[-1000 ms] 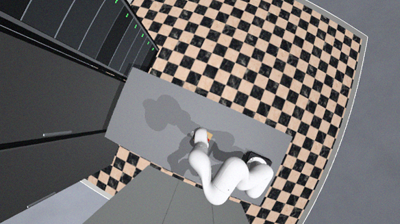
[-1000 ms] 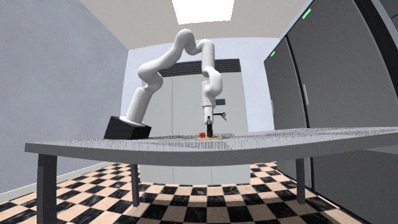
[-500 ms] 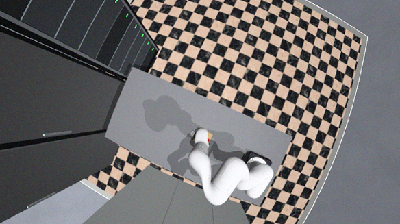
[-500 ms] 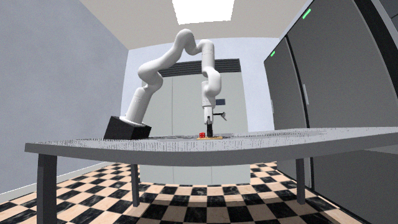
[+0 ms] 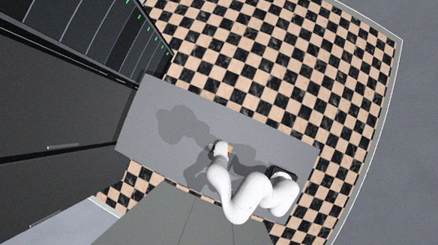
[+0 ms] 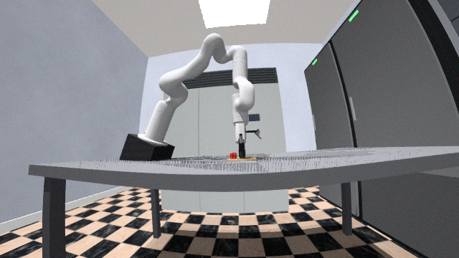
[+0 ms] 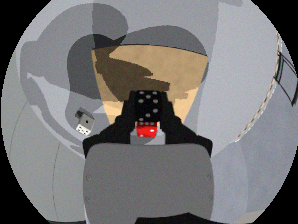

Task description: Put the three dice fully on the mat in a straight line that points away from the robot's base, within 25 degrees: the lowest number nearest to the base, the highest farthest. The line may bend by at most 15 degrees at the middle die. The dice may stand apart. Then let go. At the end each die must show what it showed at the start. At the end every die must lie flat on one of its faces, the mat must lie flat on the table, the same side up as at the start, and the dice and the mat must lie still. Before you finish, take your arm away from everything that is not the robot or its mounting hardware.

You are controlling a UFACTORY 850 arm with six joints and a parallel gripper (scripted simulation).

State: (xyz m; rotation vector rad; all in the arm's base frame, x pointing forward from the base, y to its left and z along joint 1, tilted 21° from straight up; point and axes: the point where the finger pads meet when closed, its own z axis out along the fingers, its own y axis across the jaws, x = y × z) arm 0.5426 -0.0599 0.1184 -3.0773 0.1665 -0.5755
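The black die is 10 mm below my hand. Round my hand: tan mat 30 mm below; red die 50 mm behind, 10 mm to the left, 10 mm below; white die 130 mm to the left, 50 mm behind, 20 mm below.
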